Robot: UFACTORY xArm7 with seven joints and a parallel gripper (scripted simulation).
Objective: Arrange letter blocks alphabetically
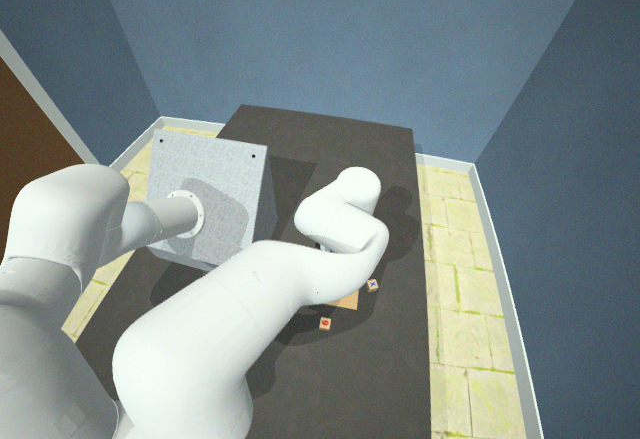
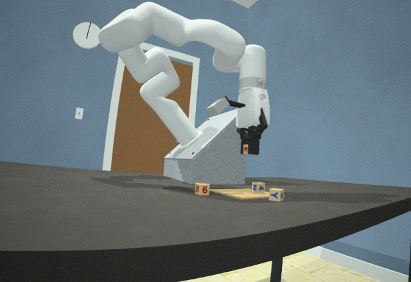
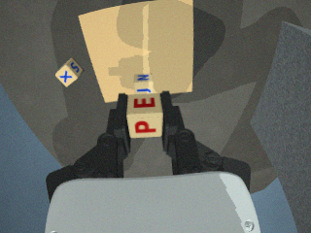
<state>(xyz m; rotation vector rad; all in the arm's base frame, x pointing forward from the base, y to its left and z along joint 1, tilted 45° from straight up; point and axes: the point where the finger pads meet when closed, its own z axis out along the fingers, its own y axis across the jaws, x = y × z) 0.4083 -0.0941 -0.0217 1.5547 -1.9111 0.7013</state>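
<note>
Right now my hand is 1 cm to the left of the tan mat and 12 cm above it. Also, from my hand: block: 1 cm ahead, 3 cm to the left, 11 cm below.
</note>
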